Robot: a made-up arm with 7 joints.
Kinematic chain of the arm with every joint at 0, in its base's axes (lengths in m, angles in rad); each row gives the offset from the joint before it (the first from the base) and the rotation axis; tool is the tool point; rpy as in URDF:
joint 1: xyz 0 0 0 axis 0.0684 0.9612 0.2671
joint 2: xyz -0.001 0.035 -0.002 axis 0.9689 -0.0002 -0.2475
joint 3: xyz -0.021 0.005 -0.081 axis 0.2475 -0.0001 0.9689
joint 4: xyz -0.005 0 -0.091 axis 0.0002 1 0
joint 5: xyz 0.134 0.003 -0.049 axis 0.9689 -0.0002 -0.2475
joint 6: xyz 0.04 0 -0.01 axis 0.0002 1 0
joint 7: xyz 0.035 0 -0.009 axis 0.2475 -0.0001 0.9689
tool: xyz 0 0 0 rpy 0 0.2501 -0.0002
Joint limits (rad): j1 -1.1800..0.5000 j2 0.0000..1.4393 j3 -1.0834..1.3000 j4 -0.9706..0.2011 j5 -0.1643..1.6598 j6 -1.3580..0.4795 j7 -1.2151..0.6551
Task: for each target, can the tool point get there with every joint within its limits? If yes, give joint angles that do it. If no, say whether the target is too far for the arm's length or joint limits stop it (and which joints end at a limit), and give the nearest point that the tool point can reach.
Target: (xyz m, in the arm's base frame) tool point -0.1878 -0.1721 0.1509
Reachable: no: joint limits stop it (at a limit: joint 1, joint 2, joint 3, joint 4) | nearest point 0.0099 -0.1044 0.0385 | short by 0.237 m
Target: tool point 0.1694 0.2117 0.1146
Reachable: yes | joints -0.6769 1.0042 0.7591 -0.0739 0.1673 -0.8998 -0.2129
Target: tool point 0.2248 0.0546 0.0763
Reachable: yes | joints -0.9269 0.2170 0.2788 -0.5062 1.3158 -0.2020 -1.0153
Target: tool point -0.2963 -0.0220 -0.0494
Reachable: no: joint limits stop it (at a limit: joint 1, joint 3, joint 4, joint 6) | nearest point -0.0667 0.0211 -0.1220 | short by 0.245 m
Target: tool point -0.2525 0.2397 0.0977
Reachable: no: joint limits stop it (at a limit: joint 1, joint 2, joint 3, joint 6) | nearest point -0.0845 0.1819 0.1772 | short by 0.195 m
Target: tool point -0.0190 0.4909 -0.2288
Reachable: no: too far | nearest point -0.0123 0.3345 -0.1512 | short by 0.175 m
